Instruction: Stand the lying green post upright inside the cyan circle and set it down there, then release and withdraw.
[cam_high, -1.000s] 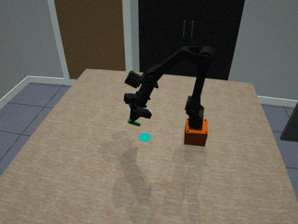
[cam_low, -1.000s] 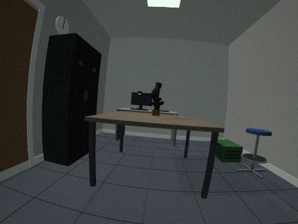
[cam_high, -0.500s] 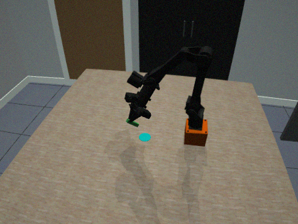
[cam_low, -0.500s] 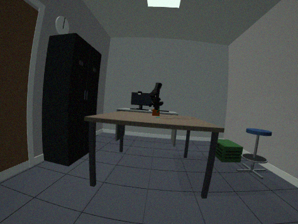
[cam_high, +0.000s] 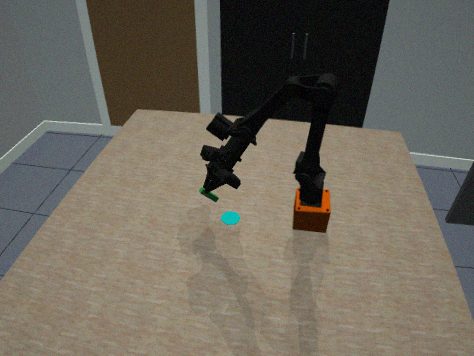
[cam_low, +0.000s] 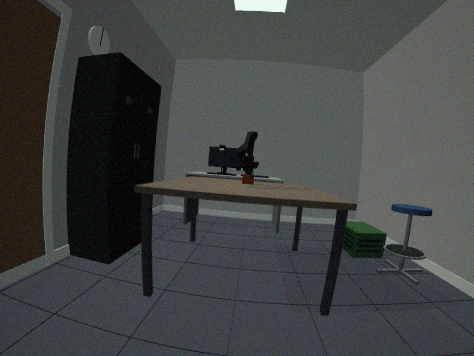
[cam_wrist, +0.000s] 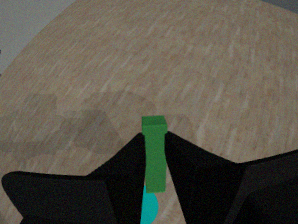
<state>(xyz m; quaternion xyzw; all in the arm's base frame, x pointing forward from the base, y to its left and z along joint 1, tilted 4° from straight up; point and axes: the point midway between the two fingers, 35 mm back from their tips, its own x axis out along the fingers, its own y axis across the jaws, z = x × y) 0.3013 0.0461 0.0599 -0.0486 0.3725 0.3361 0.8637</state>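
Right now the cyan circle is 10 cm below my gripper tip, 8 cm behind it and 1 cm to the right of it. Also, from my gripper tip: green post 1 cm to the right, 1 cm below, 1 cm behind.
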